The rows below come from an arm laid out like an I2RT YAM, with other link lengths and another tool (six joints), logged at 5 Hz.
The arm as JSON. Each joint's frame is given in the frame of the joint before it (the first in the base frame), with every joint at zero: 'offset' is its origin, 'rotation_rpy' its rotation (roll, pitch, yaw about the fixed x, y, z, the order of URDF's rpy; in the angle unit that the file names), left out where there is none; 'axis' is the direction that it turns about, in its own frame. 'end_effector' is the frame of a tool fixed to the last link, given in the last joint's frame.
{
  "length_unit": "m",
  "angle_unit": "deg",
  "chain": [
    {
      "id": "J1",
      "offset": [
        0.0,
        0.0,
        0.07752
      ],
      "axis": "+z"
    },
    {
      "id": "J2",
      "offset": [
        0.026,
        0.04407,
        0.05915
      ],
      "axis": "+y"
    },
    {
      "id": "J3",
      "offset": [
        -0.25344,
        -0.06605,
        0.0
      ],
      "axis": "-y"
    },
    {
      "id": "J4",
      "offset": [
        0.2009,
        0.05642,
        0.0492
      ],
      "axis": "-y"
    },
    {
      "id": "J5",
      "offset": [
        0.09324,
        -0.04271,
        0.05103
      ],
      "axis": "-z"
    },
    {
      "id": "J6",
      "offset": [
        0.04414,
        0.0,
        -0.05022
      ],
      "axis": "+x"
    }
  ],
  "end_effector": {
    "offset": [
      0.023,
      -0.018,
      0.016
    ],
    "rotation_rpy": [
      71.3,
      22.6,
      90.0
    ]
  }
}
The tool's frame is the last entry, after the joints.
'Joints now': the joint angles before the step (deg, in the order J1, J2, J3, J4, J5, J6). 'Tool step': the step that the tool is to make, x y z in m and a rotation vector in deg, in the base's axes. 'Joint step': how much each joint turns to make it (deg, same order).
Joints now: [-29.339, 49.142, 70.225, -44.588, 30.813, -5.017]
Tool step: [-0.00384, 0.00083, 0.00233, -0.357, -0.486, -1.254]
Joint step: [-0.013, -0.383, 0.408, -0.451, 1.169, 0.498]
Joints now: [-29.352, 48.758, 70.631, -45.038, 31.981, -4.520]
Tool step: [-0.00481, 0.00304, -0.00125, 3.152, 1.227, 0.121]
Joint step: [-0.003, 0.611, 2.946, -6.107, -1.021, 2.218]
